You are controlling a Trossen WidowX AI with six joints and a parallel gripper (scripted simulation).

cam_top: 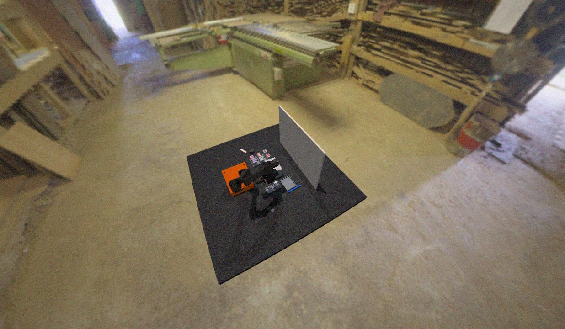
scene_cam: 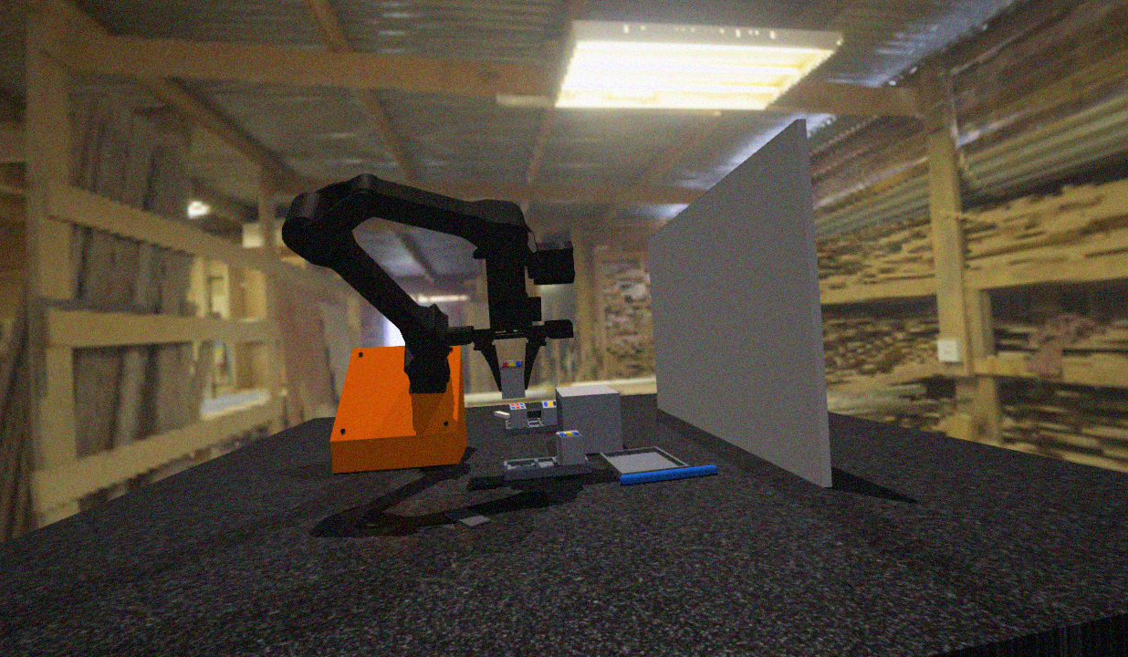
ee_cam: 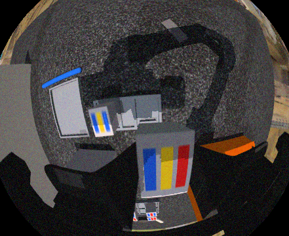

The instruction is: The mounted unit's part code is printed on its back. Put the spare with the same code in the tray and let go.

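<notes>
Right now my gripper tip is 19 cm short of the grey tray, 12 cm above it and 1 cm to the left of it. Also, from my gripper tip: grey mounted unit 18 cm to the left, 12 cm ahead, 7 cm below.
</notes>
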